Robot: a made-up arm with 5 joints.
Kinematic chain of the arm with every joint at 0, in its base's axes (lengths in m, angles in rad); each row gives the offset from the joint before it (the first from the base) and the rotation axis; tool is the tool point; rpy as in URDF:
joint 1: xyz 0 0 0.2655 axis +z
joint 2: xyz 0 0 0 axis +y
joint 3: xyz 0.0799 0 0.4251 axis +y
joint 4: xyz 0.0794 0 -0.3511 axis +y
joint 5: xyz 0.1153 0 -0.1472 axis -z
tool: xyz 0 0 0 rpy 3.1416 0 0
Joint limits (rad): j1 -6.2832..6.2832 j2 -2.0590..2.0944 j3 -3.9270..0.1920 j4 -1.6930..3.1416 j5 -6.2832..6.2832
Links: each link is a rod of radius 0.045 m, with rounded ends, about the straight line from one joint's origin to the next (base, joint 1, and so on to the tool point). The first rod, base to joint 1, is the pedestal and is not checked.
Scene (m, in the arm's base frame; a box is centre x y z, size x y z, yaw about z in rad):
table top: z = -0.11
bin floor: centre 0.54 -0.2 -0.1 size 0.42 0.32 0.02 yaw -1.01
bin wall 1: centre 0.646 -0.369 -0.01 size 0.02 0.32 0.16 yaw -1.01
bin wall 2: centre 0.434 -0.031 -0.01 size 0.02 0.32 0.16 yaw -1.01
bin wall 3: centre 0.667 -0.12 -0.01 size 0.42 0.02 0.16 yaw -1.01
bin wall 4: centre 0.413 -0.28 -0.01 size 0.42 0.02 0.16 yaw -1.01
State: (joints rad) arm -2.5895 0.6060 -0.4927 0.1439 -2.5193
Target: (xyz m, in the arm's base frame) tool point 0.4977 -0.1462 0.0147
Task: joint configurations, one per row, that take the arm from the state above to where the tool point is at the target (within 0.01 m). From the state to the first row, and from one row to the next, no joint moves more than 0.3 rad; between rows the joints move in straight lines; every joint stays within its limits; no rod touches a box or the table.
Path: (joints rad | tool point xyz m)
1: -2.3015 0.5624 -0.5034 0.1360 -2.5193 | -0.2919 -0.3257 0.0606
2: -2.0136 0.5188 -0.5142 0.1281 -2.5193 | -0.1940 -0.4091 0.0824
3: -1.7256 0.4752 -0.5249 0.1202 -2.5193 | -0.0720 -0.4613 0.1053
4: -1.4376 0.4316 -0.5357 0.1123 -2.5193 | 0.0637 -0.4757 0.1291
5: -1.1496 0.3880 -0.5464 0.1044 -2.5193 | 0.2010 -0.4487 0.1538
6: -0.8617 0.3444 -0.5572 0.0965 -2.5193 | 0.3269 -0.3811 0.1794
7: -0.5737 0.3008 -0.5679 0.0886 -2.5193 | 0.4293 -0.2774 0.2058
8: -0.2857 0.2572 -0.5786 0.0807 -2.5193 | 0.4977 -0.1462 0.2328
9: -0.2857 0.4983 -0.6524 0.0887 -2.5193 | 0.5089 -0.1495 0.1266
10: -0.2857 0.7394 -0.7262 0.0967 -2.5193 | 0.4977 -0.1462 0.0147

